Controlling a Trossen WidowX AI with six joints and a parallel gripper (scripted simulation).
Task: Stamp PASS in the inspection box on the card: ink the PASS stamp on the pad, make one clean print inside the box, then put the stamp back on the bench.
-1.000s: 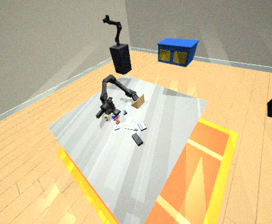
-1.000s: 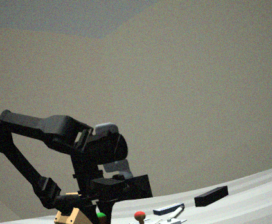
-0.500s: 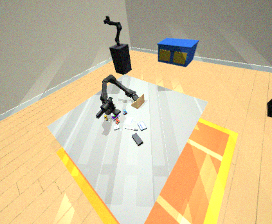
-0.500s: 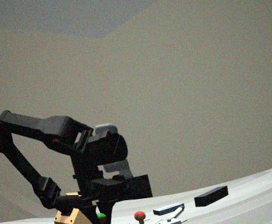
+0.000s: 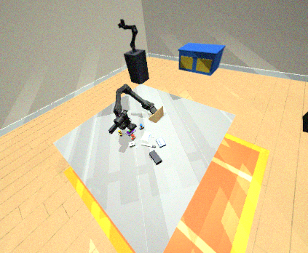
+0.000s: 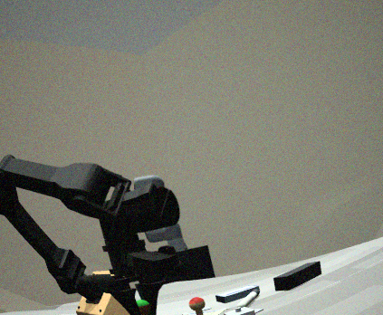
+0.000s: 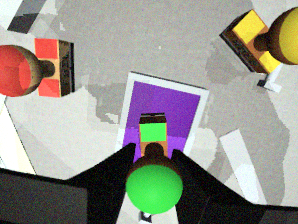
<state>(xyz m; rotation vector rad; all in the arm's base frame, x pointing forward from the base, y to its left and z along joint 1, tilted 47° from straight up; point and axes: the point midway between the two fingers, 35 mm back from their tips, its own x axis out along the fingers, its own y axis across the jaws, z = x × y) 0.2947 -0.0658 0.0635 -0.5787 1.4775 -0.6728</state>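
My gripper tip is now right at the green-knobbed PASS stamp. Round my gripper tip: blue-knobbed stamp 9 cm behind, 7 cm to the left, 2 cm below; then red-knobbed stamp 8 cm to the left, 5 cm ahead, 2 cm below; then purple ink pad 3 cm below.
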